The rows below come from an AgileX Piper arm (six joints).
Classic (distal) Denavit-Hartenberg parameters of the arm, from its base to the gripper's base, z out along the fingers. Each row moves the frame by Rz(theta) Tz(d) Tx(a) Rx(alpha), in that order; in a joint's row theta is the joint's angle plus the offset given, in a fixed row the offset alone. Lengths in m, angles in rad.
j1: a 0, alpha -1.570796, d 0.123, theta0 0
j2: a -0.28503, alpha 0, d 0, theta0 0.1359
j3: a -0.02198, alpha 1.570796, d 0, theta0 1.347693
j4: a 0, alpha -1.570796, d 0.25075, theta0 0
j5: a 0, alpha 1.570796, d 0, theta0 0
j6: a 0, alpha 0, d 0.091, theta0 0
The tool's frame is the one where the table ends.
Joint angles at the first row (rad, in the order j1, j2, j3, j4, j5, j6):
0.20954, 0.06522, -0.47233, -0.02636, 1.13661, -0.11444
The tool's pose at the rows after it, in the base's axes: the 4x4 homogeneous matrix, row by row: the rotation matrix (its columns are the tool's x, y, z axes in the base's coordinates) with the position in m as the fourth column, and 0 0 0 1 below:
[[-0.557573 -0.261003 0.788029 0.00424], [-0.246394 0.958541 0.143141 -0.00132], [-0.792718 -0.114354 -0.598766 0.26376], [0 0 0 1]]
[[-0.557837 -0.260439 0.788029 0.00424], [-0.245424 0.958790 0.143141 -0.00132], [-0.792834 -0.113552 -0.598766 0.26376], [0 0 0 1]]
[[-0.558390 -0.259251 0.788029 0.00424], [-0.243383 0.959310 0.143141 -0.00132], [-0.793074 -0.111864 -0.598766 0.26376], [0 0 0 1]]
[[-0.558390 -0.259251 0.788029 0.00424], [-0.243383 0.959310 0.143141 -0.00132], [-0.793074 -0.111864 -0.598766 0.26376], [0 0 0 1]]
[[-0.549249 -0.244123 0.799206 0.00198], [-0.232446 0.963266 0.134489 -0.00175], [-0.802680 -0.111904 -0.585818 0.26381], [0 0 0 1]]
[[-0.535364 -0.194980 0.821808 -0.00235], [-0.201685 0.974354 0.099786 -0.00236], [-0.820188 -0.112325 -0.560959 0.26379], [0 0 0 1]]
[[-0.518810 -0.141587 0.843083 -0.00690], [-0.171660 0.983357 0.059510 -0.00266], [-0.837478 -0.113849 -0.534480 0.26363], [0 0 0 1]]
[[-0.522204 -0.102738 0.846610 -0.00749], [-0.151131 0.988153 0.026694 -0.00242], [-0.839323 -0.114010 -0.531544 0.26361], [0 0 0 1]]
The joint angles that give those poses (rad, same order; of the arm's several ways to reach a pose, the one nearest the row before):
0.20950, 0.06521, -0.47232, -0.02632, 1.13662, -0.11433
0.20950, 0.06521, -0.47232, -0.02632, 1.13662, -0.11332
0.20950, 0.06521, -0.47232, -0.02632, 1.13662, -0.11119
0.20950, 0.06521, -0.47232, -0.02632, 1.13662, -0.11119
0.19521, 0.04911, -0.47235, -0.02545, 1.13665, -0.11112
0.14725, 0.01874, -0.47234, -0.02410, 1.13662, -0.11114
0.09627, -0.01293, -0.47232, -0.02404, 1.13660, -0.11121
0.05730, -0.01640, -0.47235, -0.02407, 1.13663, -0.11117

